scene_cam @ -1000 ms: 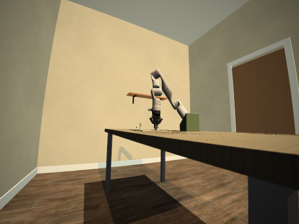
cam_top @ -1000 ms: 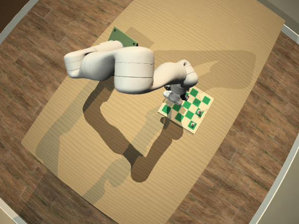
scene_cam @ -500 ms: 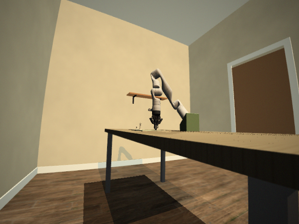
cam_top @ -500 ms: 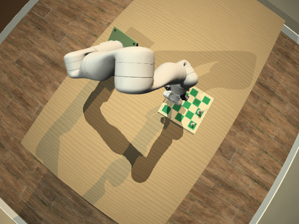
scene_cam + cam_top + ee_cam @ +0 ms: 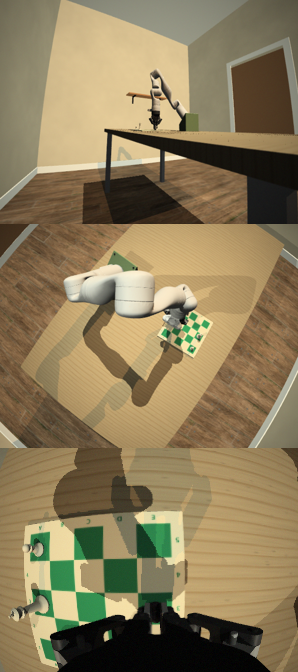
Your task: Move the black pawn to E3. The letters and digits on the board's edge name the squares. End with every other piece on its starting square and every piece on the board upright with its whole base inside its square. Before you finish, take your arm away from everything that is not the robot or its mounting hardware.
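My hand is 1 cm above the black pawn. From my hand the other things lie so: green-and-cream chessboard: 8 cm ahead, 3 cm below, 1 cm to the left.
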